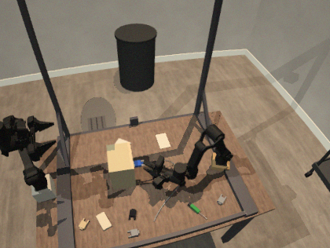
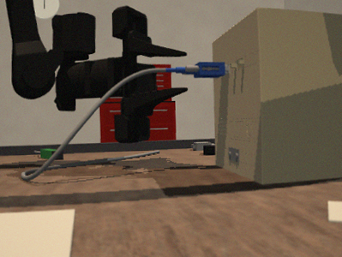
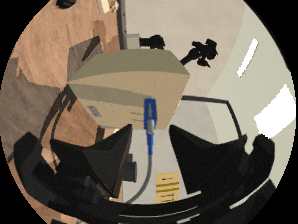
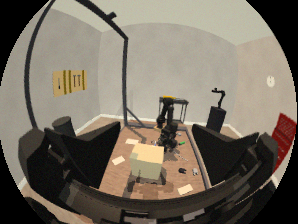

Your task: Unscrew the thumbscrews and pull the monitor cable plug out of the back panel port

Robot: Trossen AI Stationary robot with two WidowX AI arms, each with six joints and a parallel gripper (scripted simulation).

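The blue plug lies 30 mm behind my left hand and 50 mm to the right of it. From my left hand the other things lie so: back panel: 60 mm behind, 80 mm to the right, 40 mm below; beige box: 60 mm behind, 140 mm to the right, 40 mm below.
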